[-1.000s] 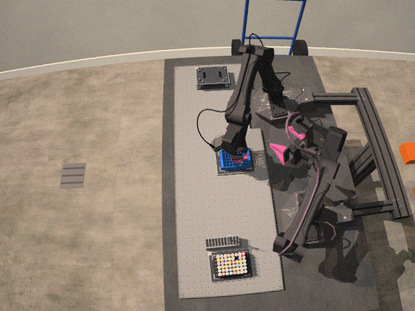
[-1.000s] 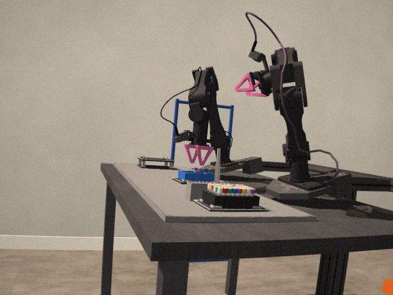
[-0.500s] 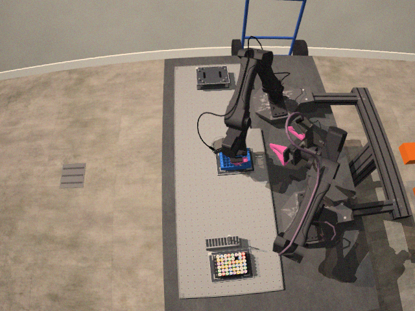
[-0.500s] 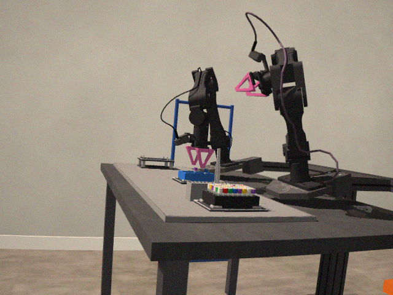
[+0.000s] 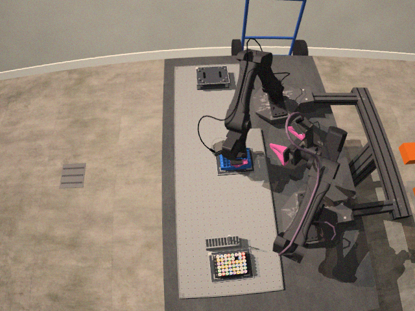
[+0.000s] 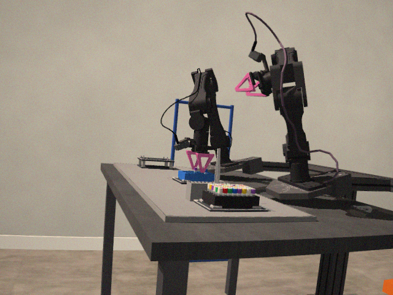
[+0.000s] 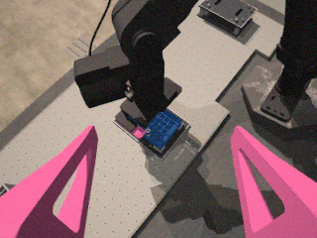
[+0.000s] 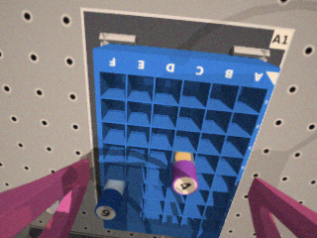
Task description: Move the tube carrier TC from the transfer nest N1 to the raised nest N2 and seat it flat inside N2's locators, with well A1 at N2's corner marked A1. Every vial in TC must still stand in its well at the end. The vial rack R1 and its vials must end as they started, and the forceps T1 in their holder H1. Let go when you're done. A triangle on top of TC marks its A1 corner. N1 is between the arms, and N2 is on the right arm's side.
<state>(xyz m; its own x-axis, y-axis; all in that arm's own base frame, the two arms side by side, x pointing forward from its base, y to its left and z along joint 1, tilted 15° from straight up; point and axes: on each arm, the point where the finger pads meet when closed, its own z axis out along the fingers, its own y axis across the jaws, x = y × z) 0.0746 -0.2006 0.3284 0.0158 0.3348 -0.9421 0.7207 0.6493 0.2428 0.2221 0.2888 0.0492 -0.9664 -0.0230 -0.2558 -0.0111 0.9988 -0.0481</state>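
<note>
Right now my right hand is 3 cm above the blue tube carrier TC. The rest, counted from my right hand: holder H1: 35 cm to the left, 11 cm ahead, 4 cm below; then corner label A1: 53 cm to the right, 10 cm ahead, 1 cm below.
</note>
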